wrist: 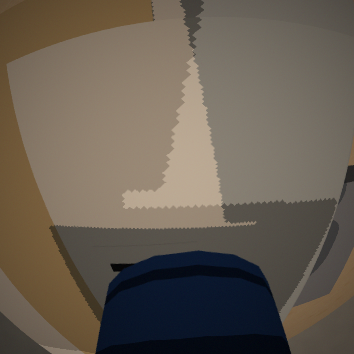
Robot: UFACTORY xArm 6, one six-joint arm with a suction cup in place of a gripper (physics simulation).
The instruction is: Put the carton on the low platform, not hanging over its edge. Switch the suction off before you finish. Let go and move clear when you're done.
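Places are measured from the arm's base along level axes (x ahead, y left, z up), in centimetres.
Pixels of known places: hand, tool point: (182, 264).
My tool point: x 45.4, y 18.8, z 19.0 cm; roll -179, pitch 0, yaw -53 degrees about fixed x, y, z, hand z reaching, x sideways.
Ahead of a thing's pixels: the offset from my tool point to its middle. "*": to the spot under its first point. Level surfaces: height alone.
The carton @[dx -2.3, dy +0.9, dz -4.7 cm] (95, 125) fills most of the wrist view. Its broad pale grey top face is crossed by jagged shadows and a bright wedge of light. My blue suction cup (195, 295) is at the bottom middle, against this top face, and holds the carton. The contact itself is hidden under the cup. A short black mark @[* dx +0.4, dy +1.8, dz +1.3 cm] (121, 267) shows on the top face just left of the cup. The low platform cannot be told for certain; the carton hides most of what lies below.
A flat grey shape @[dx -4.8, dy -32.0, dz -19.8 cm] (320, 270) with a darker shadow shows past the carton's right edge. A small dark object @[* dx +10.6, dy -26.3, dz -19.5 cm] (350, 173) is above it at the right border. Wood-coloured surface @[dz -22.2 cm] (312, 317) shows at the lower right.
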